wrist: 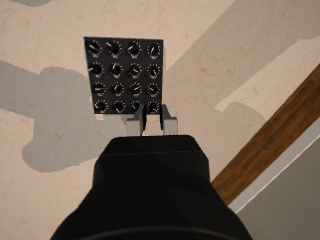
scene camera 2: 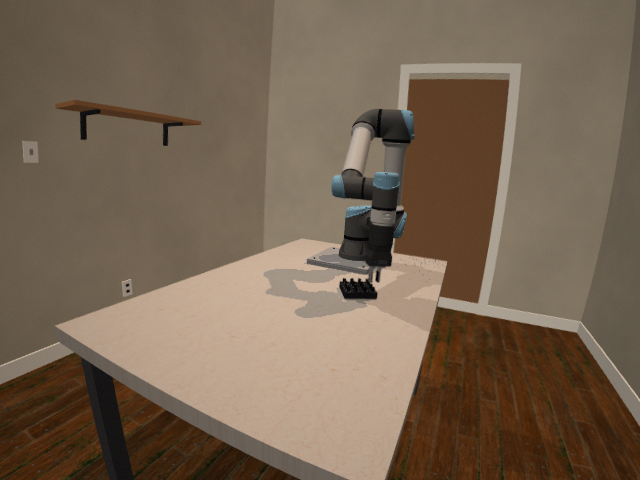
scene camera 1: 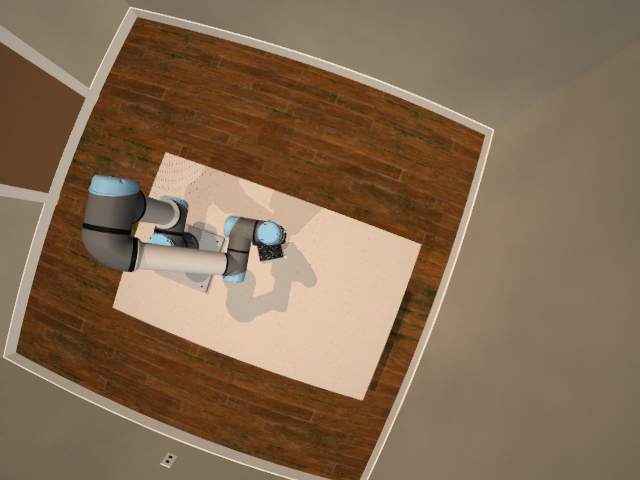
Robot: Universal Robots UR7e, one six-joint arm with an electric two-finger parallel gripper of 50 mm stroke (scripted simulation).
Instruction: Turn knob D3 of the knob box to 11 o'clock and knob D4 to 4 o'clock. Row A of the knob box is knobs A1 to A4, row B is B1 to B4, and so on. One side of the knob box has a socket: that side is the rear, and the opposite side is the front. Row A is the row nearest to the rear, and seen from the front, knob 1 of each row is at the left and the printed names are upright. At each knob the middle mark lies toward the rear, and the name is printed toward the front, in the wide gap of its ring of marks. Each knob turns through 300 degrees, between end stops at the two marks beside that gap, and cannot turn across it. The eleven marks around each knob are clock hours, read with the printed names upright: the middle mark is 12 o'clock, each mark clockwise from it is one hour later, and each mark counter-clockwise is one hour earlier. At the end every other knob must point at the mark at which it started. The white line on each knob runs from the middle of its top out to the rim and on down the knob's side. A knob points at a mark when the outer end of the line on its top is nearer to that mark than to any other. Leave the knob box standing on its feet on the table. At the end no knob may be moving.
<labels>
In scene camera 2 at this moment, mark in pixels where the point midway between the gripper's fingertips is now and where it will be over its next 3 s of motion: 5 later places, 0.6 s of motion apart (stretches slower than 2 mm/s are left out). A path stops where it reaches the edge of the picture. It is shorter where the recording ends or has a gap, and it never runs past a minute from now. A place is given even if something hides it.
My gripper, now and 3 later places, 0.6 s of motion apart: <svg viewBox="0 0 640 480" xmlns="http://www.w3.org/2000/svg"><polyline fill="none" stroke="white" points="373,281 374,278 375,264 377,244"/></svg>
</labels>
